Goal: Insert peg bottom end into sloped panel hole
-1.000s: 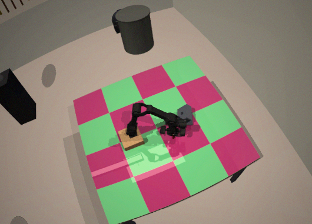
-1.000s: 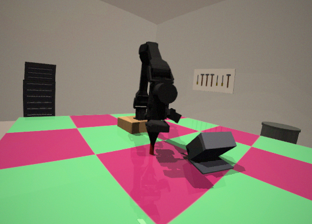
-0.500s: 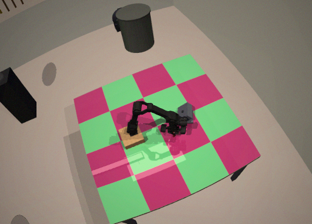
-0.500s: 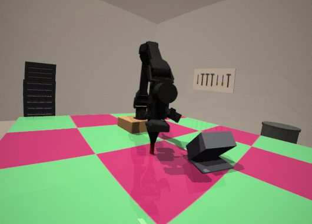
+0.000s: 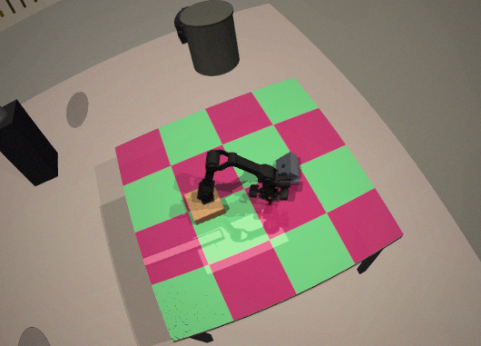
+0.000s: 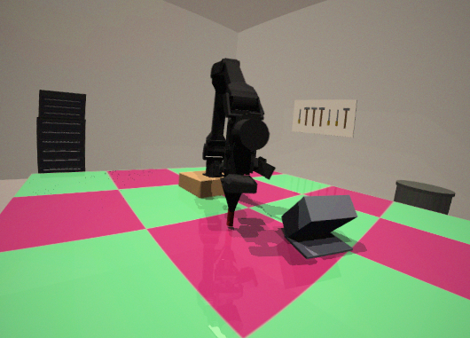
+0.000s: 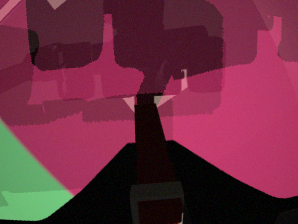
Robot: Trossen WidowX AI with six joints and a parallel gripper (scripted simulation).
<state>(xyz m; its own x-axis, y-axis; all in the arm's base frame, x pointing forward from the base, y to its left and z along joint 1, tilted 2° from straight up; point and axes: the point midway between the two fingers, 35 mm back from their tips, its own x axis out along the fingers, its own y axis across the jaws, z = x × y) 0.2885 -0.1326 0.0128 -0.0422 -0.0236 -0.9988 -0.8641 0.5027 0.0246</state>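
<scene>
My gripper tip is now 150 mm short of the dark grey sloped panel, 130 mm to the right of it and 10 mm below it. Round my gripper tip: peg (20 mm above).
</scene>
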